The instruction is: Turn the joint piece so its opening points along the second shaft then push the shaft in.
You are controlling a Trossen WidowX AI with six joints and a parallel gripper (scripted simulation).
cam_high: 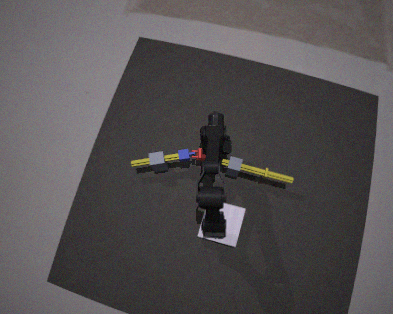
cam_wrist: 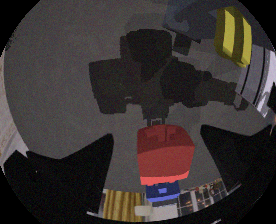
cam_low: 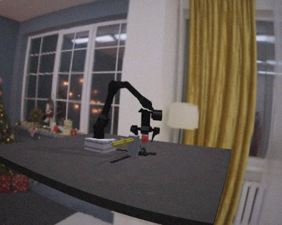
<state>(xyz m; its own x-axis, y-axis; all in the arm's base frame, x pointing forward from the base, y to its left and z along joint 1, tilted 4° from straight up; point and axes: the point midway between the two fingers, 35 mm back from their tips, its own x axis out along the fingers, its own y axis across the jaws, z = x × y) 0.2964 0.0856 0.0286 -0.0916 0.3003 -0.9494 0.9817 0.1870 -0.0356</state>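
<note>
My gripper tip is 10 mm to the right of the red joint piece and 20 mm below it.
</note>
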